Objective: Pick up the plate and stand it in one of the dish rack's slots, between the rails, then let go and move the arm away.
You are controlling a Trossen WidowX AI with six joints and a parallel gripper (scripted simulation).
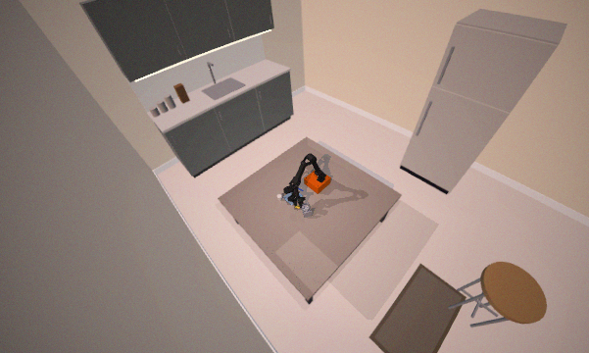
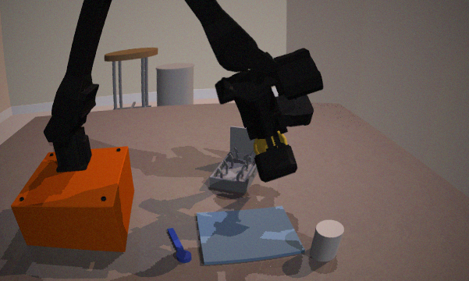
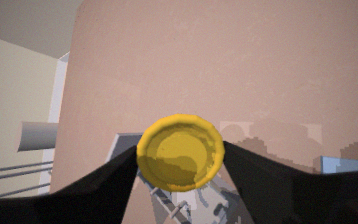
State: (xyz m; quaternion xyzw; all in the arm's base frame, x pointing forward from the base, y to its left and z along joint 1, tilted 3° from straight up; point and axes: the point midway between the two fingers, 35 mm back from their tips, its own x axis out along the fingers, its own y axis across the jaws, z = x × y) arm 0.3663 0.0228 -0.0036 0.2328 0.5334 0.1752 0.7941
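My gripper tip is 5 cm past the dish rack, 4 cm to the right of it and 5 cm above it. Round my gripper tip: light blue mat (9 cm behind, 16 cm to the right, 7 cm below); then yellow plate (1 cm above); then white cup (1 cm ahead, 24 cm to the right, 5 cm below).
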